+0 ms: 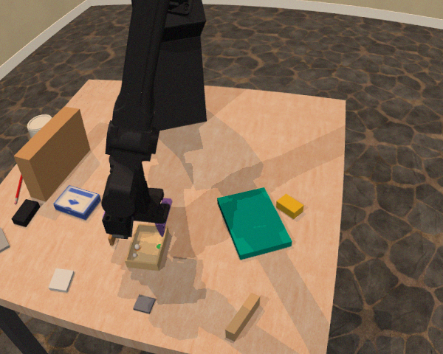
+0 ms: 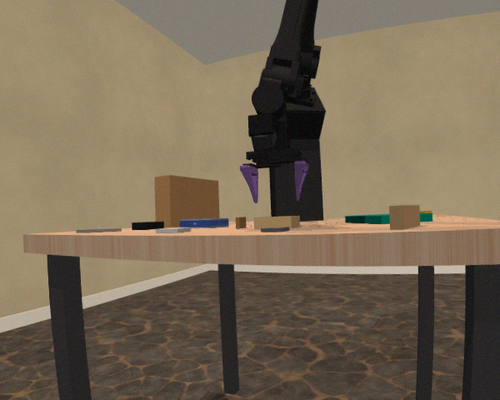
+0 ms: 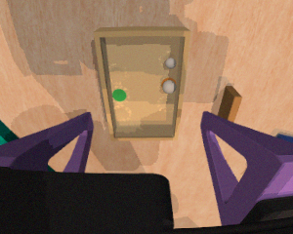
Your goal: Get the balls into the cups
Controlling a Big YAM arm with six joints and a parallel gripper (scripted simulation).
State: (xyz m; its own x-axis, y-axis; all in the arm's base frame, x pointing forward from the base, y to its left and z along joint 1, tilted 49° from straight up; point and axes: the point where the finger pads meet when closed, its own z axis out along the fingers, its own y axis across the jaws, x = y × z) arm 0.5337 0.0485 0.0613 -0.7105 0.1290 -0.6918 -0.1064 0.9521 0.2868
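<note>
Now: the wooden puzzle 5 cm below my hand. Also, from my hand: grey tile 14 cm ahead, 5 cm to the left, 6 cm below; then green book 13 cm behind, 20 cm to the left, 5 cm below; then white tile 14 cm ahead, 15 cm to the right, 6 cm below.
</note>
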